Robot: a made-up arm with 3 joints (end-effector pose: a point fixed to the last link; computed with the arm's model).
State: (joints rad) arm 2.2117 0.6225 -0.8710
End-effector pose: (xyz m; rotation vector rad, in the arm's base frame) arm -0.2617 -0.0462 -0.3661 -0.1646 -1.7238 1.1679
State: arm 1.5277 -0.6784 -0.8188
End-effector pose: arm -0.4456 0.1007 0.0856 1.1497 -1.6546 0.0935
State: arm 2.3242 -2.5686 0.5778
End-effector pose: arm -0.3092 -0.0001 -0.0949 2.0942 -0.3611 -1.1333
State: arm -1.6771 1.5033 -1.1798
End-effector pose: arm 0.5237 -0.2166 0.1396 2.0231 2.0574 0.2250
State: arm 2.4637 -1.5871 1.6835
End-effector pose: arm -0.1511 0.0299 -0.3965 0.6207 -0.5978 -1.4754
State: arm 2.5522 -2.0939 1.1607
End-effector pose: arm -0.1786 0.0755 -0.2717 1.4359 -0.6144 -1.1070
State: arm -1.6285 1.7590 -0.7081
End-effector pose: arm 0.4334 -0.2535 0.1208 1.8768 1.7132 0.9292
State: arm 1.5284 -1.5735 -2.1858
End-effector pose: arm -0.6517 0.0267 0.1663 -1.8947 1.8964 -0.5555
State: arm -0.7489 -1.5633 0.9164
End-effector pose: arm 0.1768 0.0262 0.3439 -1.2775 1.2764 -1.1552
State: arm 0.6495 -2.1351 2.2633
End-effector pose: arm -0.3827 0.1084 0.4345 -0.7299 1.6983 -1.2186
